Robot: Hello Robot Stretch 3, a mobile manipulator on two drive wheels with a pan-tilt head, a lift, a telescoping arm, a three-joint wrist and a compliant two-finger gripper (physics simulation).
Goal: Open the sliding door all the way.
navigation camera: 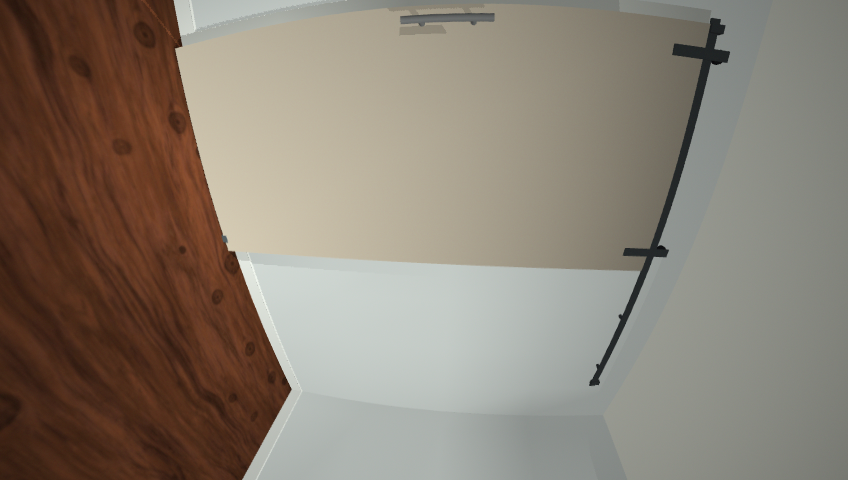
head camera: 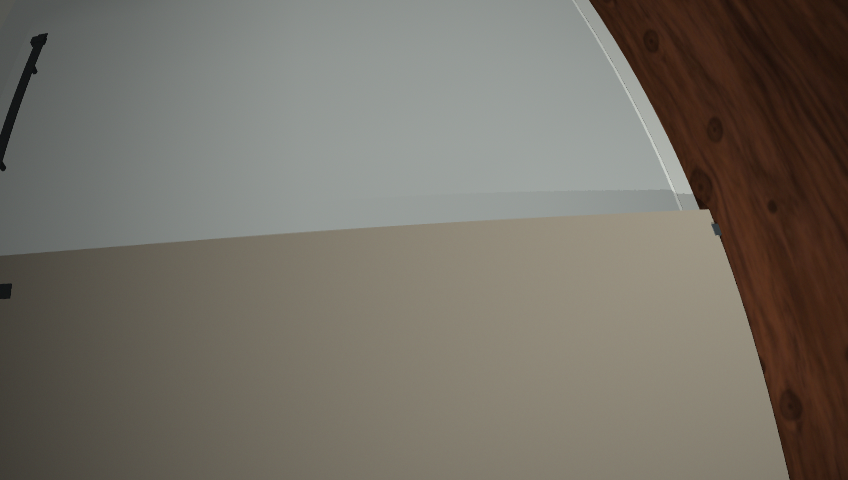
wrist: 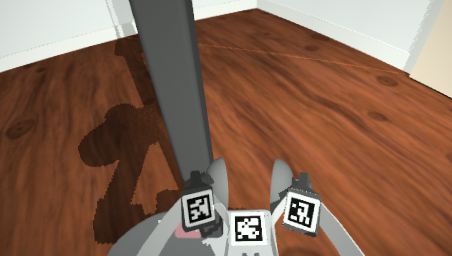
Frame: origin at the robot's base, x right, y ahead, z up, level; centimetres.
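Seen in the pictures: gripper, fingertip midpoint: (wrist: 248,176).
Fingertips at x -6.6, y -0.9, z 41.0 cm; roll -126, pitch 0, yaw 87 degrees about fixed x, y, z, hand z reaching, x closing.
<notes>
A point is followed by its place in that frame.
The beige sliding door (head camera: 416,344) {x -22.7, y 118.0, z 102.7 cm} (navigation camera: 428,142) {x -45.3, y 105.8, z 113.4 cm} (wrist: 439,60) {x -80.8, y 87.0, z 13.4 cm} appears sideways in the head and navigation views. A grey bar handle (navigation camera: 447,18) {x -79.0, y 80.0, z 120.7 cm} is near its upper image edge in the navigation view. Two dark hangers (navigation camera: 687,51) {x -78.9, y 87.2, z 207.1 cm} (navigation camera: 635,252) {x -7.1, y 125.7, z 207.3 cm} join it to a black rail (head camera: 19,101) {x 49.5, y 158.7, z 216.5 cm} (navigation camera: 705,74) {x -74.4, y 92.3, z 218.5 cm}. The rail continues past the door's lower image edge, in front of pale wall. No doorway opening can be made out. My gripper (wrist: 248,176) {x -6.6, y -0.9, z 40.9 cm} is open and empty above the floor, apart from the door, which shows at the right of the wrist view.
Wood floor (head camera: 791,267) {x -16.3, y 94.9, z 0.0 cm} (navigation camera: 107,237) {x -3.5, y 68.8, z 0.0 cm} (wrist: 310,145) {x -47.0, y 22.8, z 0.0 cm} runs along the door's bottom. A small floor guide (head camera: 716,228) {x -4.8, y 126.8, z 1.9 cm} (navigation camera: 224,239) {x -4.8, y 126.8, z 1.6 cm} sits at the bottom edge. A room corner lies beyond the rail's end. My dark mast (wrist: 172,85) {x -11.6, y -6.8, z 46.6 cm} stands left of the gripper, with pale walls (wrist: 350,22) {x -130.8, y 67.5, z 12.7 cm} behind.
</notes>
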